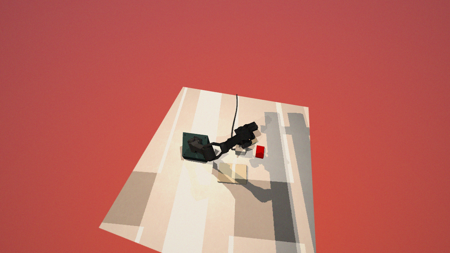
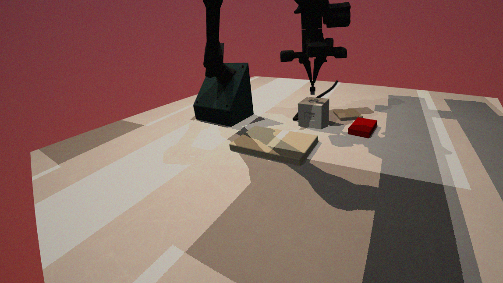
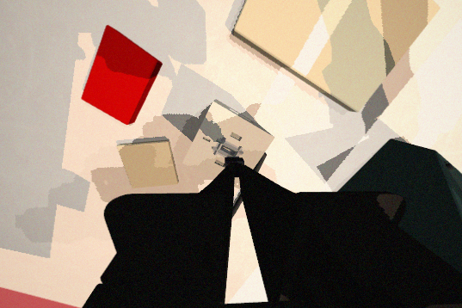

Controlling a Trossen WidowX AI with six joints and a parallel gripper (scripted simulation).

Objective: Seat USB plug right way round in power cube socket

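The black usb plug lies 20 mm below my gripper tip. Round my gripper tip: red block: 150 mm ahead, 130 mm below, 50 mm to the left; then small tan tile: 130 mm to the left, 130 mm below, 60 mm ahead; then socket: 70 mm below, 10 mm to the left.
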